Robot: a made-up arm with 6 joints.
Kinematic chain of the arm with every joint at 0, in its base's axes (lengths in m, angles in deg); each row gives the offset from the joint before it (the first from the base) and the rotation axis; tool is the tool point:
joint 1: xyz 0 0 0.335 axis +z
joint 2: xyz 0 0 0 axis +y
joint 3: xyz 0 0 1.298 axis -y
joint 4: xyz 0 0 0 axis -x
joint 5: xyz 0.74 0 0 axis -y
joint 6: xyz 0 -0.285 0 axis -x
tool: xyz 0 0 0
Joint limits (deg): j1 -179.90..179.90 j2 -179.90..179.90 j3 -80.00..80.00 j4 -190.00..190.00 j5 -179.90..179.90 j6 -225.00..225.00
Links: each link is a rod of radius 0.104 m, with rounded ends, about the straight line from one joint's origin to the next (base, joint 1, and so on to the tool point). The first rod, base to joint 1, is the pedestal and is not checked.
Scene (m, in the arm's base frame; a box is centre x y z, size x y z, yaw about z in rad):
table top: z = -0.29
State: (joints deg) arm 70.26 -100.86 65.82 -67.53 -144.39 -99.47
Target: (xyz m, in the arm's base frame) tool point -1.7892 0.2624 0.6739
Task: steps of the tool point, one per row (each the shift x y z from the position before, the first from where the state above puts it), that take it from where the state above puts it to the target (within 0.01 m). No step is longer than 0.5 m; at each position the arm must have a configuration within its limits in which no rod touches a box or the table.
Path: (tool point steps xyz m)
1: -0.4124 0.1983 0.0293
2: -0.3496 0.2878 0.0279
3: -0.2685 0.3595 0.0266
4: -0.1732 0.4087 0.0255
5: -0.0698 0.4333 0.0244
6: 0.0350 0.4319 0.0230

